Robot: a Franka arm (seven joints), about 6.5 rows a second.
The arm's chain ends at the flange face. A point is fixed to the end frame.
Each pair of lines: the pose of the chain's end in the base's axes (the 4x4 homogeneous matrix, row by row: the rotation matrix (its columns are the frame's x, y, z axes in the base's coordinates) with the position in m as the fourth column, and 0 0 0 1 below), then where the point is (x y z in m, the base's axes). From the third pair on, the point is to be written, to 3 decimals.
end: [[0.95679 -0.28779 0.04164 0.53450], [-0.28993 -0.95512 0.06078 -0.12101], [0.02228 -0.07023 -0.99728 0.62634], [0 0 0 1]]
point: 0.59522 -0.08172 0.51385
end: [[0.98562 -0.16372 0.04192 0.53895], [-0.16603 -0.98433 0.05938 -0.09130], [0.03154 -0.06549 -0.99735 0.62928], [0 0 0 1]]
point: 0.59513 -0.04532 0.51697
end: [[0.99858 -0.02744 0.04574 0.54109], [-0.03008 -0.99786 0.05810 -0.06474], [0.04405 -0.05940 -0.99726 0.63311], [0 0 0 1]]
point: 0.592 -0.012 0.521
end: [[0.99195 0.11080 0.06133 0.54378], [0.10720 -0.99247 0.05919 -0.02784], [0.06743 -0.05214 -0.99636 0.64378], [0 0 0 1]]
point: 0.590 0.031 0.533
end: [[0.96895 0.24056 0.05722 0.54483], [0.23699 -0.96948 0.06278 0.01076], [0.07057 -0.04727 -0.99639 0.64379], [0 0 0 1]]
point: 0.583 0.074 0.532
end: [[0.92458 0.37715 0.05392 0.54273], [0.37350 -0.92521 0.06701 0.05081], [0.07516 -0.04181 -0.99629 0.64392], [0 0 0 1]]
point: 0.572 0.119 0.533
